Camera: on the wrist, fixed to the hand. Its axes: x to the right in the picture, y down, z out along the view.
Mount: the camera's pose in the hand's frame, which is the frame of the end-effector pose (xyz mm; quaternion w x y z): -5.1 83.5 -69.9 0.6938 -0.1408 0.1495 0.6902
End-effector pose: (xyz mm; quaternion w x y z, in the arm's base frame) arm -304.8 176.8 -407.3 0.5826 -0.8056 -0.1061 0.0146
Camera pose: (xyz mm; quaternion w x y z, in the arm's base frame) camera -286.6 85.5 -464.0 0.2966 -0.7164 0.5675 0.2769
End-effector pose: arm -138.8 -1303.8 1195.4 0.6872 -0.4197 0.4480 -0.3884
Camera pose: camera -193.0 -1286.3 1102.4 0.6188 -0.0207 0.7580 0.2052
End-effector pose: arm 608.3 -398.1 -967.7 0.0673 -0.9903 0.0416 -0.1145
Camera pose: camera 581.5 -488.7 -913.3 0.0199 0.6507 -0.7386 0.1752
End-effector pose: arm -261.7 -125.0 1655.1 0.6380 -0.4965 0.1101 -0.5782
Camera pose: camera -260.7 -169.6 1555.6 0.7554 -0.2719 0.5959 -0.0195
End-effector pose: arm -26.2 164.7 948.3 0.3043 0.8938 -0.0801 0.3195
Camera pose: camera -94.9 139.1 1029.0 0.1284 0.4743 -0.6720 0.5541
